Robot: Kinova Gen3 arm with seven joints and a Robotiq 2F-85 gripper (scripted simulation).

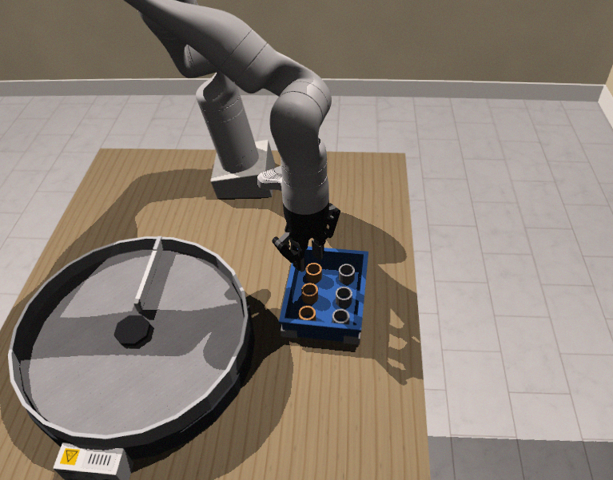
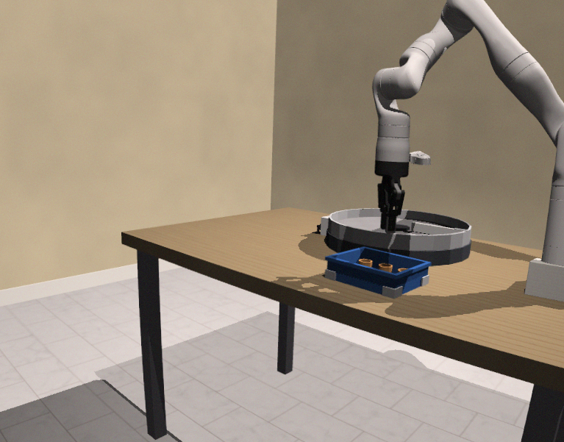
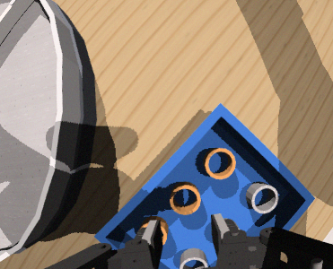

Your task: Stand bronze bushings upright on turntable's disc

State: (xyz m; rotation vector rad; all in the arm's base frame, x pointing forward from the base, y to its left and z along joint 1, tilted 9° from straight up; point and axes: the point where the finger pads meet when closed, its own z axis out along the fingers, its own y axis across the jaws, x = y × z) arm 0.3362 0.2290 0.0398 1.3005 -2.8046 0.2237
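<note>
The blue crate lies 3 cm to the left of my hand and 10 cm below it. Also, from my hand: grey turntable disc (15 cm ahead, 30 cm to the right, 8 cm below).
</note>
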